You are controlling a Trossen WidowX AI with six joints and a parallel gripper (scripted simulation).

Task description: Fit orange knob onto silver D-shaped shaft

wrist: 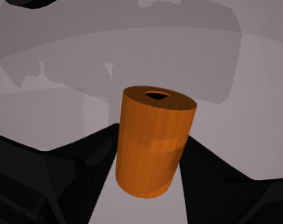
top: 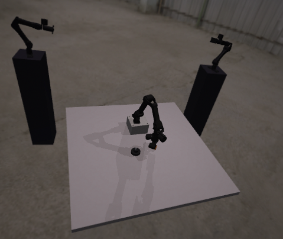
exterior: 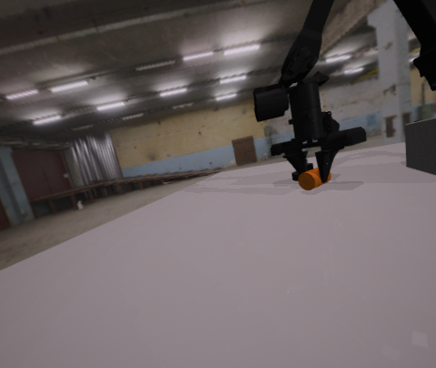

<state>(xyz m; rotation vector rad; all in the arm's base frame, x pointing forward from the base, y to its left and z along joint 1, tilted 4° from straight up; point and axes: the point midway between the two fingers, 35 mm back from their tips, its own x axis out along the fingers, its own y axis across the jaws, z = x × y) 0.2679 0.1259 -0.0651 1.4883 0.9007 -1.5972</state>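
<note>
My gripper tip is 17 cm to the left of the silver shaft, 4 cm short of it and 1 cm below it. Also, from my gripper tip: orange knob 1 cm to the left, 1 cm ahead, 1 cm above.
</note>
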